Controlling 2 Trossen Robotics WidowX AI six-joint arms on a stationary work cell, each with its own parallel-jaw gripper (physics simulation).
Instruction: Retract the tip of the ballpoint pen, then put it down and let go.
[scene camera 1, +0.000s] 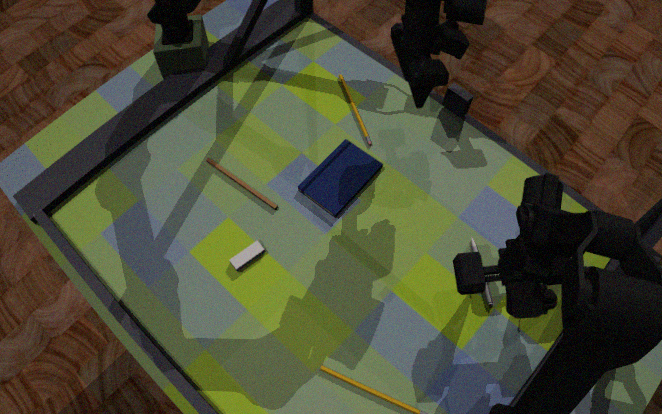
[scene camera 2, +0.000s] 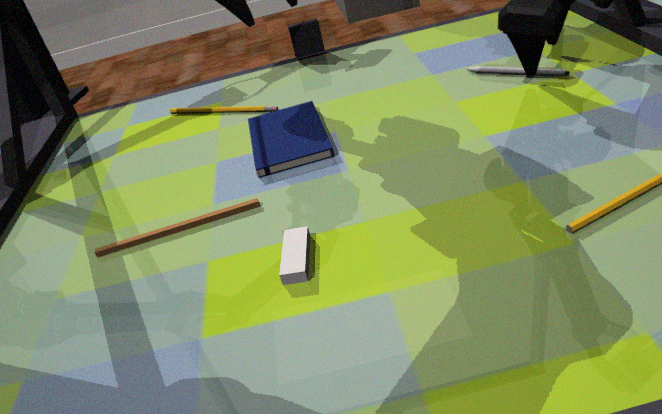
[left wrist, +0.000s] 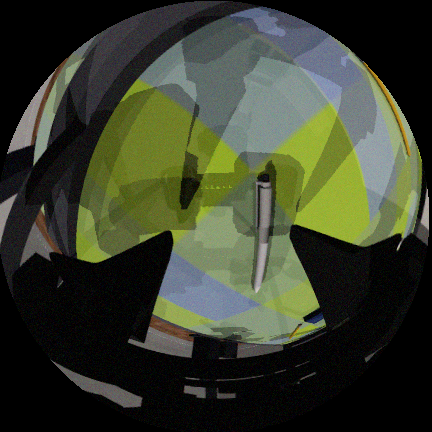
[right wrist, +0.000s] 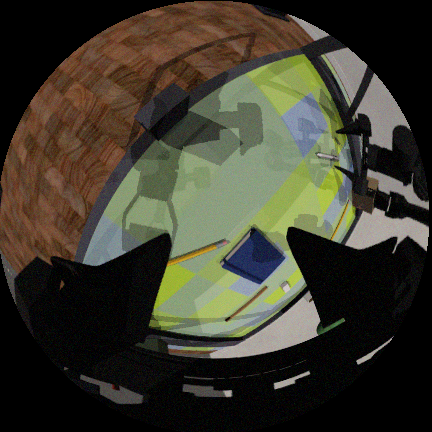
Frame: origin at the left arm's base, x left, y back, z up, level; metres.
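Seen in the pictures: left gripper, fingertip midpoint: (scene camera 1: 499, 282) (scene camera 2: 541, 58) (left wrist: 233, 233) (right wrist: 335, 148); right gripper, fingertip midpoint: (scene camera 1: 413, 93) (scene camera 2: 272, 16) (right wrist: 230, 236); left arm's base at its link origin: (right wrist: 375, 197); right arm's base at its link origin: (scene camera 1: 177, 32).
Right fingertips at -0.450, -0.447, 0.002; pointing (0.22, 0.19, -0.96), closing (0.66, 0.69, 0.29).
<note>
Offsets run from my right fingertips to a thing's top centre, as dx, dy, dz.
The silver-grey ballpoint pen @(+0.161, +0.284, -0.097) (scene camera 1: 488, 294) (scene camera 2: 495, 71) (left wrist: 263, 215) (right wrist: 326, 156) lies flat on the checkered table. Its dark button end is toward the top in the left wrist view and its pointed end toward the bottom. Whether the tip is out is too small to tell. My left gripper (scene camera 1: 496, 285) (left wrist: 233, 233) is open and empty, low over the pen, with a finger on each side; the pen shows nearer its right-hand finger in the left wrist view. In scene camera 1 a finger hides the pen's middle. My right gripper (right wrist: 230, 236) is open and empty, away from the pen.
A blue notebook @(+0.176, -0.024, -0.095) (scene camera 1: 341, 177) (scene camera 2: 291, 140) (right wrist: 255, 257) lies mid-table near a yellow pencil @(+0.030, -0.109, -0.100) (scene camera 1: 355, 111) (scene camera 2: 225, 109). A brown stick @(+0.305, -0.159, -0.100) (scene camera 1: 242, 184) (scene camera 2: 177, 227), a white eraser @(+0.403, -0.044, -0.095) (scene camera 1: 247, 255) (scene camera 2: 295, 254) and another yellow pencil @(+0.441, +0.269, -0.100) (scene camera 1: 370, 390) (scene camera 2: 617, 202) also lie on the table.
</note>
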